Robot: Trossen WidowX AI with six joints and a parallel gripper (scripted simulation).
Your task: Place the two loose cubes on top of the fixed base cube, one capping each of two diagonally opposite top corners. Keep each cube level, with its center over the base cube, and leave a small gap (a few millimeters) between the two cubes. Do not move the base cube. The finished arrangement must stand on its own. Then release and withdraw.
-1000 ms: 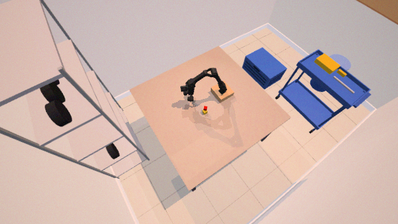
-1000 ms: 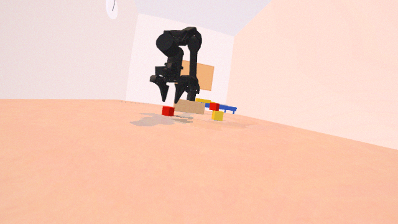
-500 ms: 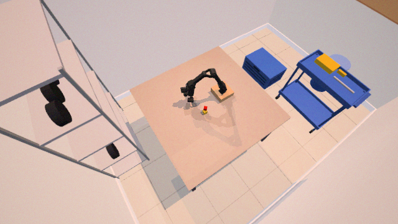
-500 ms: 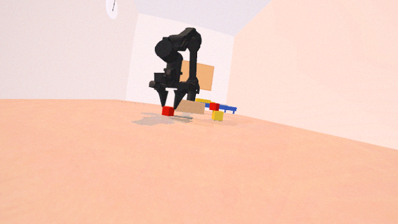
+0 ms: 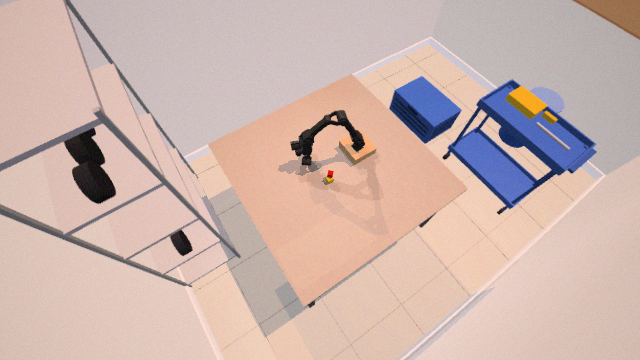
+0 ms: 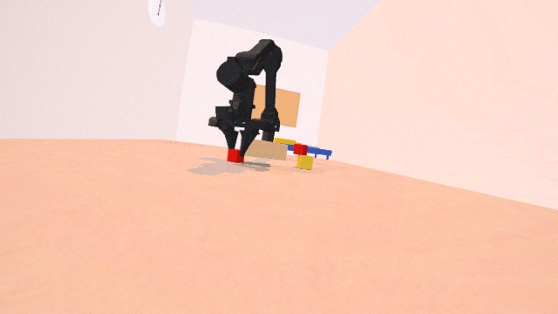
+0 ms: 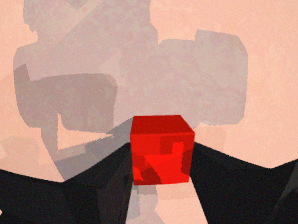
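Right now the yellow cube is 10 mm behind my gripper tip and 220 mm to the left of it.
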